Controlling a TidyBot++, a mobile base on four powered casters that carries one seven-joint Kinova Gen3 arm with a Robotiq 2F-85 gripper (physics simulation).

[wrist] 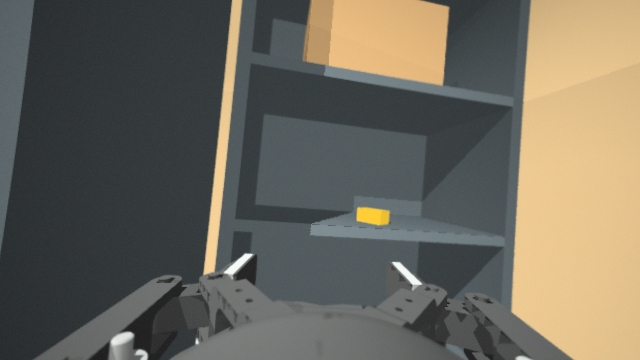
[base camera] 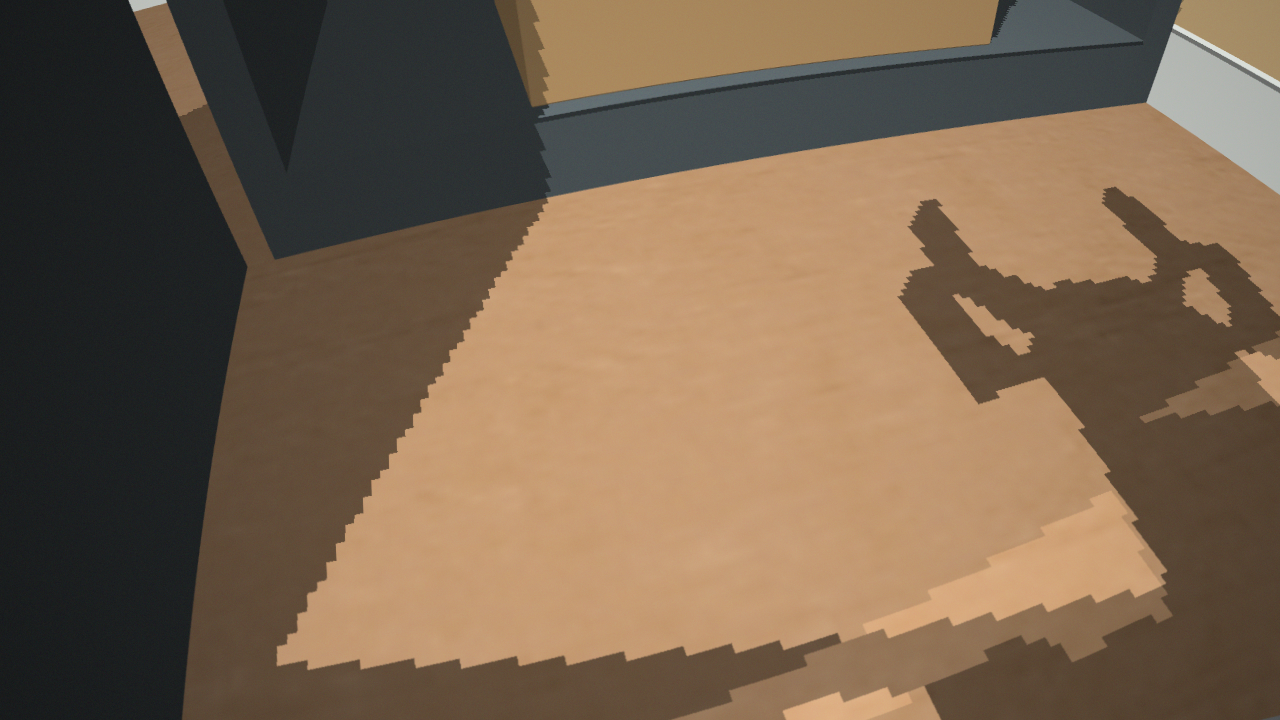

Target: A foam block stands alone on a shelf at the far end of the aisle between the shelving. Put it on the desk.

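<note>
A small yellow foam block stands alone on a grey shelf board of the shelving at the end of the aisle, right of the middle in the wrist view. My gripper is open, with its fingers wide apart and no object between them. In the wrist view the block shows above the fingertips, nearer the right finger, some distance beyond them. In the base camera view the gripper itself does not show, though its two-fingered shadow lies on the floor at the right. The desk does not show in either view.
A large cardboard box stands on the shelf above the block. Another box is low in the end shelving. A dark shelving side rises close on the left. Walls stand at the right.
</note>
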